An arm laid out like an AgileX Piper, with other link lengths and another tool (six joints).
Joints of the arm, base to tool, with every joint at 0 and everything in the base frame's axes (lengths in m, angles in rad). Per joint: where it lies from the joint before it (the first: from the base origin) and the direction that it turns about. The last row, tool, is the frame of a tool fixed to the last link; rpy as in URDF.
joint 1: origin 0.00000 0.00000 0.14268 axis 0 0 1
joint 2: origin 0.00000 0.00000 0.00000 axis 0 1 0
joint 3: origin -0.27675 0.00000 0.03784 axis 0 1 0
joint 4: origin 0.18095 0.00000 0.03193 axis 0.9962 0 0.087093
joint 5: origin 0.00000 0.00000 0.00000 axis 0 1 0
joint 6: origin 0.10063 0.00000 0.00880 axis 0.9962 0 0.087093
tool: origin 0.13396 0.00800 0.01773 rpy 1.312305 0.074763 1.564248
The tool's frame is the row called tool.
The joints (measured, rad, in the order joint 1, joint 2, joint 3, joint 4, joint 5, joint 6), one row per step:
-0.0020, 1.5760, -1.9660, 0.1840, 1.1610, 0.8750
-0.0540, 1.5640, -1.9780, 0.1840, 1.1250, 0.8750
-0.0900, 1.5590, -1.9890, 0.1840, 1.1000, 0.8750
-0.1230, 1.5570, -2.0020, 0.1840, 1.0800, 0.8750
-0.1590, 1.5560, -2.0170, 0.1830, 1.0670, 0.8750
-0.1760, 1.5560, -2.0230, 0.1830, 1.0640, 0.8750
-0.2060, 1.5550, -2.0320, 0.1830, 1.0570, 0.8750
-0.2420, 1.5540, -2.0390, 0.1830, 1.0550, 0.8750
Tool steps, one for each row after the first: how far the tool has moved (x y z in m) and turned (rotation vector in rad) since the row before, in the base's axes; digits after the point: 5 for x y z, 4 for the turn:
0.00381, -0.02075, 0.01565, 0.0014, -0.0595, -0.0578
0.00243, -0.01461, 0.01074, -0.0007, -0.0406, -0.0400
0.00179, -0.01349, 0.00943, -0.0019, -0.0347, -0.0362
0.00050, -0.01471, 0.00837, -0.0037, -0.0285, -0.0385
-0.00020, -0.00676, 0.00276, -0.0012, -0.0089, -0.0175
-0.00079, -0.01193, 0.00507, -0.0025, -0.0167, -0.0311
-0.00200, -0.01400, 0.00331, -0.0020, -0.0098, -0.0363

